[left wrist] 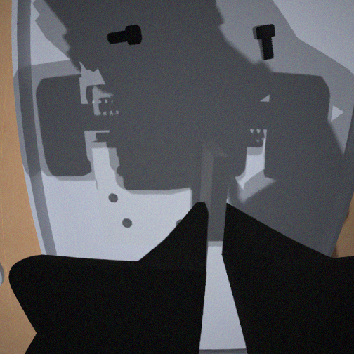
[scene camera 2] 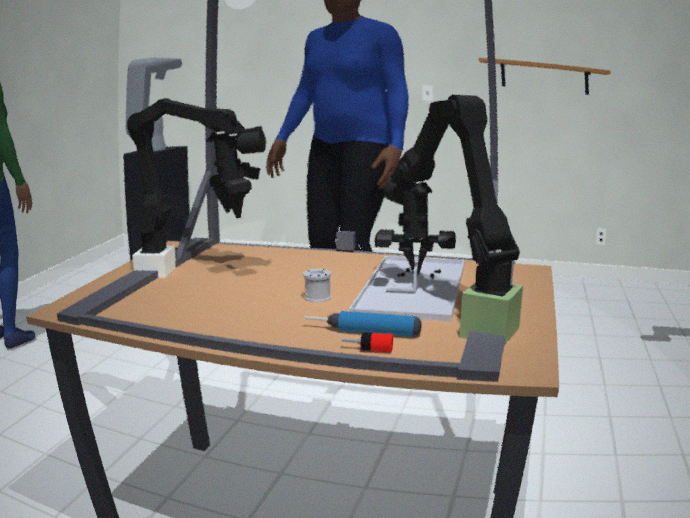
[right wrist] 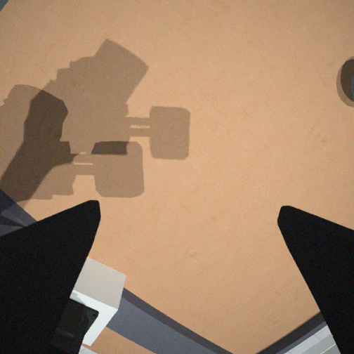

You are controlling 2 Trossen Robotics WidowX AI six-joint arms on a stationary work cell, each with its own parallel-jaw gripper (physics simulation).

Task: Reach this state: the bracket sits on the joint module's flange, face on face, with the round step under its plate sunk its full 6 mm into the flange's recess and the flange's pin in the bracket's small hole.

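Seen in the pictures: left gripper, fingertip midpoint: (scene camera 2: 416, 274); right gripper, fingertip midpoint: (scene camera 2: 233, 215); left arm's base at its link origin: (scene camera 2: 493, 289); right arm's base at its link origin: (scene camera 2: 153, 250).
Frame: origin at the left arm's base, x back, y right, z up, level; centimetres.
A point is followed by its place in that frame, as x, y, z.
The light grey bracket (scene camera 2: 400, 289) @(-27.6, 12.2, -8.1) (left wrist: 155, 210) is in the tray (scene camera 2: 401, 313) (left wrist: 22, 55), its plate with round holes low over or on the tray floor and its wall upright. My left gripper (scene camera 2: 415, 272) @(-25.9, 17.0, -5.4) (left wrist: 210, 210) points down, with its fingers shut on that wall from both sides. The joint module (scene camera 2: 317, 287) @(-41.4, -1.3, -6.0), a light grey cylinder with its flange facing up, stands on the table left of the tray in the scene view. Its pin and recess are too small to tell. My right gripper (scene camera 2: 238, 214) @(-71.6, 4.6, 6.5) (right wrist: 192, 212) is open and empty, high above the table's back left.
Black screws (scene camera 2: 437, 270) @(-26.6, 30.8, -8.3) (left wrist: 132, 35) lie in the tray near the bracket. A blue driver (scene camera 2: 376, 323) @(-20.0, -12.3, -6.6) and a red-and-black screwdriver (scene camera 2: 381, 342) @(-15.0, -19.0, -7.0) lie in front of the tray. A dark frame rail (scene camera 2: 267, 350) @(-31.8, -31.6, -7.9) runs along the table's front. A person in blue (scene camera 2: 353, 83) stands behind the table.
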